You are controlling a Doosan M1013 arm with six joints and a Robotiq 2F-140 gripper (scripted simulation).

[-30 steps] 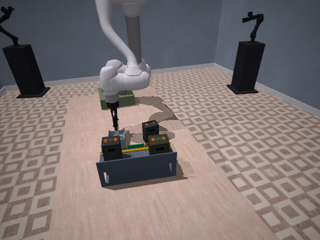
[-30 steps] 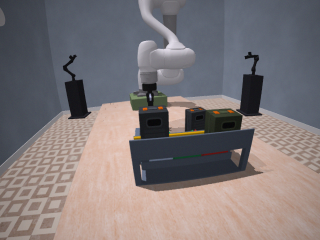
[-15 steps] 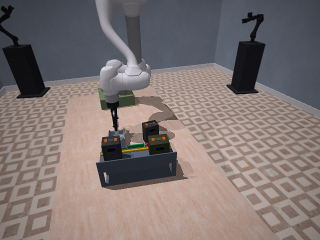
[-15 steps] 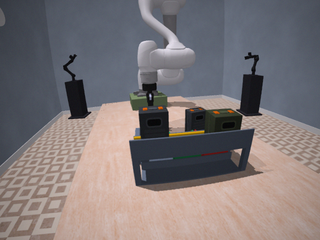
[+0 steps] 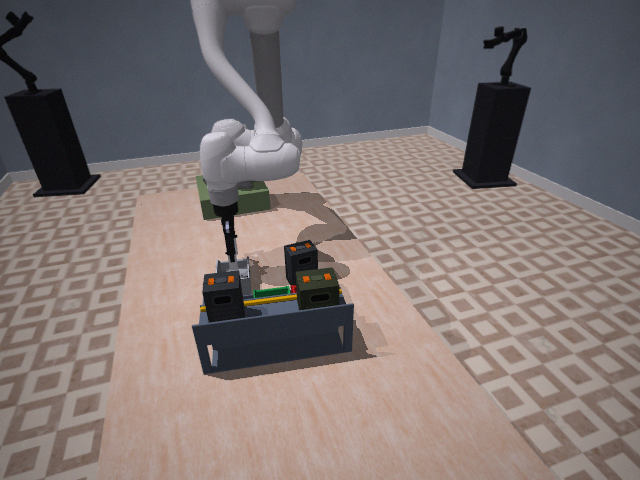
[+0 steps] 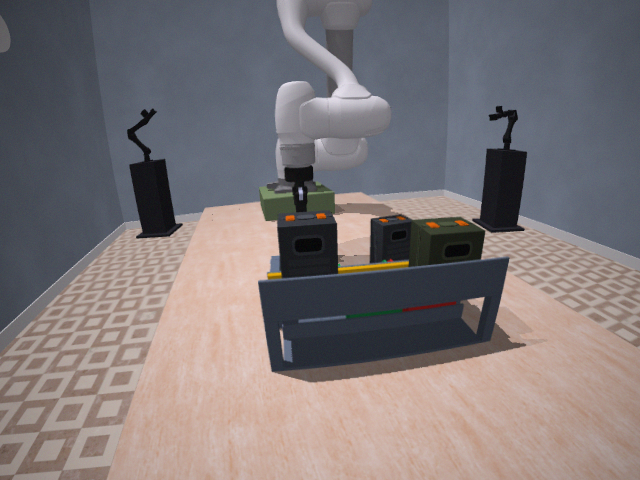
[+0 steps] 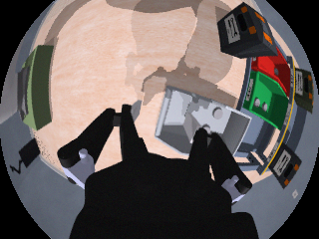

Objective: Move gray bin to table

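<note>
The gray open bin is 80 mm ahead of my hand and 20 mm below it. The rest, counted from my hand: yellow rail 320 mm ahead, 130 mm to the left, 50 mm above; then red bin 260 mm ahead, 240 mm to the left, 10 mm below; then green bin 260 mm ahead, 130 mm to the left, 10 mm below.
</note>
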